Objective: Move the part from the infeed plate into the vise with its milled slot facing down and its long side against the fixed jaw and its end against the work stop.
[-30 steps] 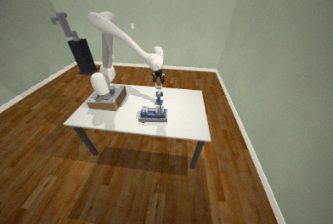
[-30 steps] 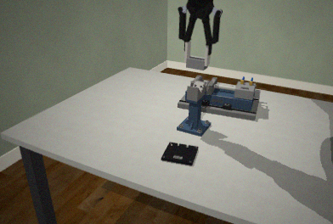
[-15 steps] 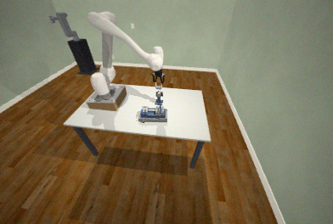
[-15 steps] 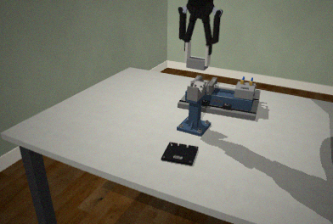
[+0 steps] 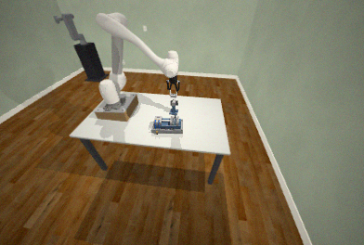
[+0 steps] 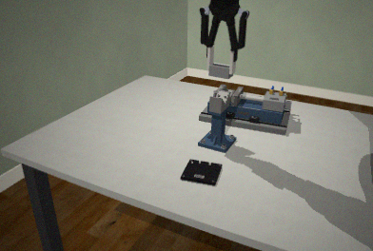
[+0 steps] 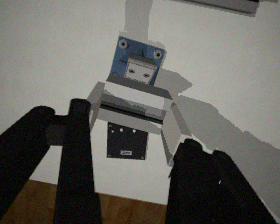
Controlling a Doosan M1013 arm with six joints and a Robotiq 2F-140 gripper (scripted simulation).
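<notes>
Now: the part 2 cm below my hand. Round my hand: work stop: 4 cm ahead, 17 cm to the right, 17 cm below; then blue foot: 25 cm below; then blue v-block stand: 20 cm below.
</notes>
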